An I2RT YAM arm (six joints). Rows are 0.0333 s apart.
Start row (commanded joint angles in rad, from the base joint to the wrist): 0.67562, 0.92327, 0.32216, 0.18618, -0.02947, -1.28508
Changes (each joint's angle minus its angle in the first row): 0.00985, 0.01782, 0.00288, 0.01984, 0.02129, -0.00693; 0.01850, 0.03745, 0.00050, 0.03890, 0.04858, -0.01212; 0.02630, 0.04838, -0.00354, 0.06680, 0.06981, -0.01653; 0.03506, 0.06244, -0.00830, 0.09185, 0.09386, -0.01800; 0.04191, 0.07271, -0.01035, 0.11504, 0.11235, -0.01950; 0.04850, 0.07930, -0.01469, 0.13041, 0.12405, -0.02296; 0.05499, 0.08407, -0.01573, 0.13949, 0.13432, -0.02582; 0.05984, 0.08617, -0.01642, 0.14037, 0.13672, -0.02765; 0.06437, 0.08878, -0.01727, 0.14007, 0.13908, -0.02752; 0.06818, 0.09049, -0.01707, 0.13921, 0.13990, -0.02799; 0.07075, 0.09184, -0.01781, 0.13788, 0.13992, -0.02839; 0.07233, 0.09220, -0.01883, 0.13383, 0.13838, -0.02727; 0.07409, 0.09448, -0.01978, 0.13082, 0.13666, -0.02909; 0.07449, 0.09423, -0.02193, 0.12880, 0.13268, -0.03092; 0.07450, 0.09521, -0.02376, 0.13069, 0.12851, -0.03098; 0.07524, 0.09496, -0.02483, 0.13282, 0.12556, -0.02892; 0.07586, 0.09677, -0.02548, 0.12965, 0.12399, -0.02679; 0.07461, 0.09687, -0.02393, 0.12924, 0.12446, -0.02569
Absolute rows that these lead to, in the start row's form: 0.68547, 0.94109, 0.32504, 0.20602, -0.00818, -1.29201; 0.69412, 0.96072, 0.32266, 0.22508, 0.01911, -1.29720; 0.70192, 0.97165, 0.31862, 0.25298, 0.04034, -1.30161; 0.71068, 0.98571, 0.31386, 0.27803, 0.06439, -1.30308; 0.71753, 0.99598, 0.31181, 0.30122, 0.08288, -1.30458; 0.72412, 1.00257, 0.30747, 0.31659, 0.09458, -1.30804; 0.73061, 1.00734, 0.30643, 0.32567, 0.10485, -1.31090; 0.73546, 1.00944, 0.30574, 0.32655, 0.10725, -1.31273; 0.73999, 1.01205, 0.30489, 0.32625, 0.10961, -1.31260; 0.74380, 1.01376, 0.30509, 0.32539, 0.11043, -1.31307; 0.74637, 1.01511, 0.30435, 0.32406, 0.11045, -1.31347; 0.74795, 1.01547, 0.30333, 0.32001, 0.10891, -1.31235; 0.74971, 1.01775, 0.30238, 0.31700, 0.10719, -1.31417; 0.75011, 1.01750, 0.30023, 0.31498, 0.10321, -1.31600; 0.75012, 1.01848, 0.29840, 0.31687, 0.09904, -1.31606; 0.75086, 1.01823, 0.29733, 0.31900, 0.09609, -1.31400; 0.75148, 1.02004, 0.29668, 0.31583, 0.09452, -1.31187; 0.75023, 1.02014, 0.29823, 0.31542, 0.09499, -1.31077
